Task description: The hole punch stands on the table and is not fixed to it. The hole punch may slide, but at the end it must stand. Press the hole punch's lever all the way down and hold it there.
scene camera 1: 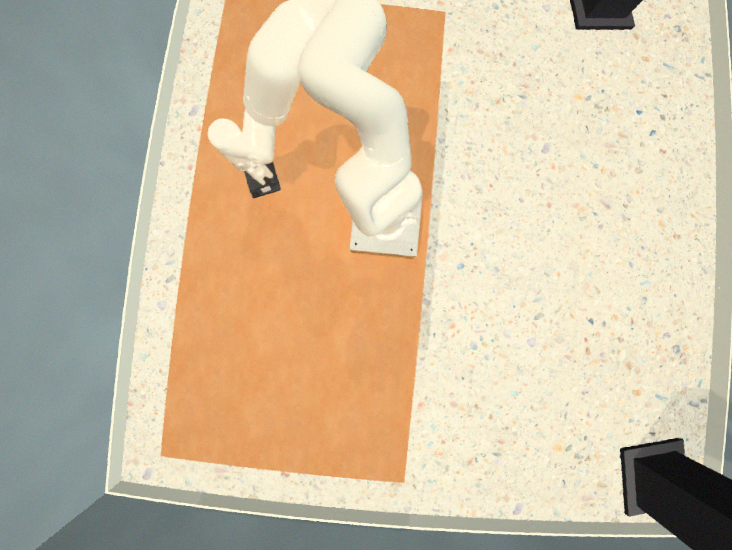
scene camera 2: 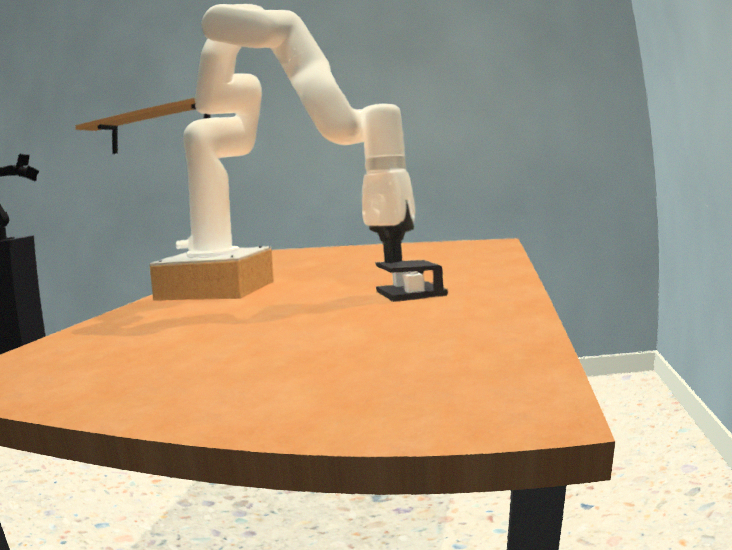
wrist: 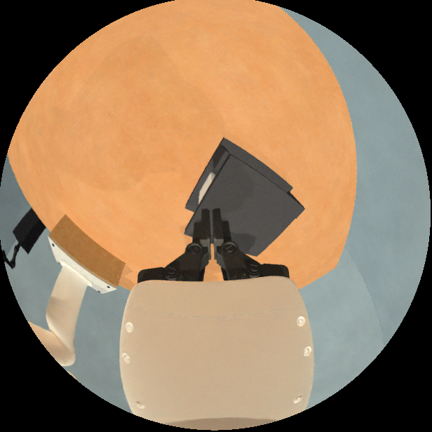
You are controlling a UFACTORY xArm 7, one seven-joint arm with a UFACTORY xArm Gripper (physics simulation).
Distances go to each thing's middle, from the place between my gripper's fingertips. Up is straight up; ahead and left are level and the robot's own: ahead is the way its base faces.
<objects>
I see the black hole punch (scene camera 2: 405, 286) 30 mm ahead of my hand, 30 mm to the right of it and 30 mm below it. From my hand the other things lie so: lever (wrist: 258, 211) 20 mm ahead, 30 mm to the right, 20 mm below.
</objects>
